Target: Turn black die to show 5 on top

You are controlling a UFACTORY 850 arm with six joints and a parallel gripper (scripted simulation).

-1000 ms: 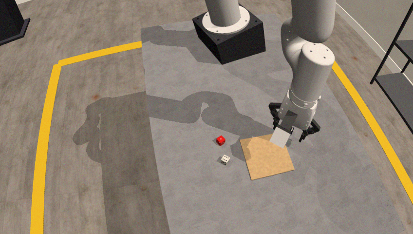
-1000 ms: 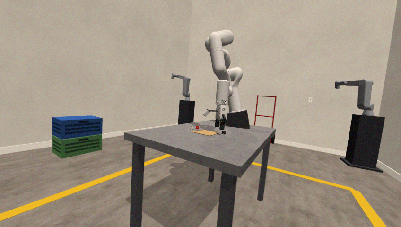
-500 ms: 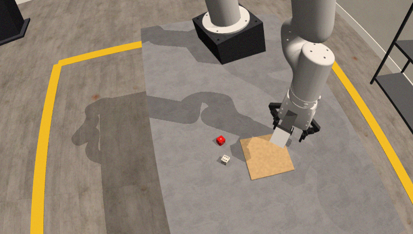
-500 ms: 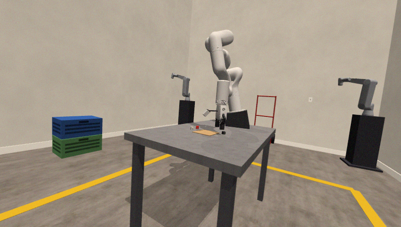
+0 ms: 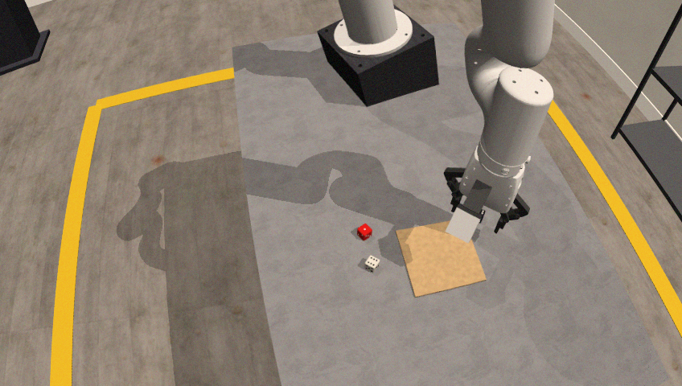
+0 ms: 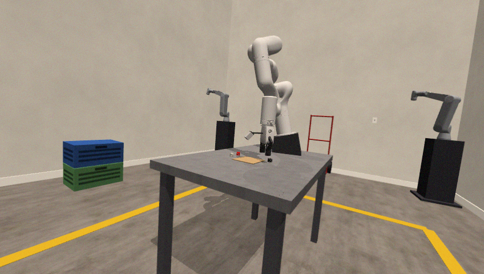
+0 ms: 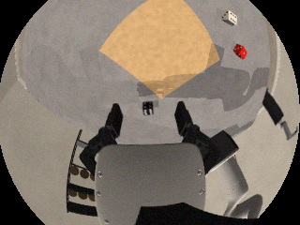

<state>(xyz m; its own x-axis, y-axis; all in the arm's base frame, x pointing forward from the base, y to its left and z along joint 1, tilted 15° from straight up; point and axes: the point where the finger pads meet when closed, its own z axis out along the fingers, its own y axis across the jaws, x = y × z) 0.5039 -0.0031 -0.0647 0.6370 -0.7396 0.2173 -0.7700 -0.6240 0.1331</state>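
Right now the black die is 20 mm behind my hand, 30 mm to the left of it and 40 mm below it. Also, from my hand: white die (10 mm ahead, 210 mm to the right, 40 mm below); then mat (30 mm ahead, 80 mm to the right, 50 mm below); then red die (60 mm behind, 200 mm to the right, 40 mm below).
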